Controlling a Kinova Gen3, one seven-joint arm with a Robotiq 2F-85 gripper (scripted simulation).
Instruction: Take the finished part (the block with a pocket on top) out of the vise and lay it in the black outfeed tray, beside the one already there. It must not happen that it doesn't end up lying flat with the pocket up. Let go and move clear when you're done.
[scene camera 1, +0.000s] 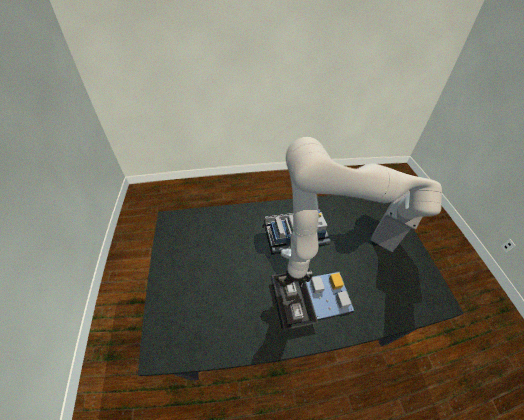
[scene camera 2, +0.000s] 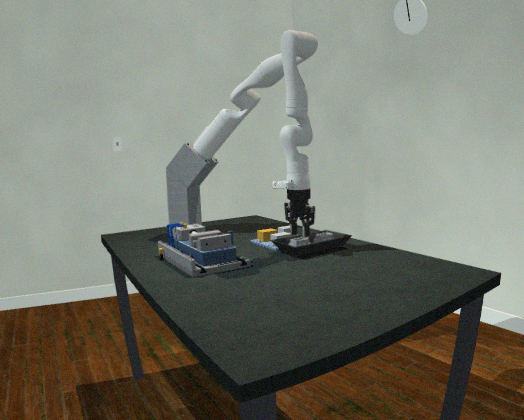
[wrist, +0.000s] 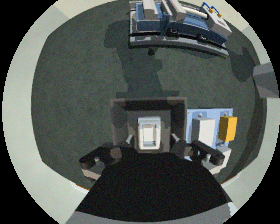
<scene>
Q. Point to my gripper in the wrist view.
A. At 152, 139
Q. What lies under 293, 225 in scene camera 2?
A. My gripper.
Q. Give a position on a light blue plate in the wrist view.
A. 215, 114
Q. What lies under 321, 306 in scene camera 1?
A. A light blue plate.
</scene>
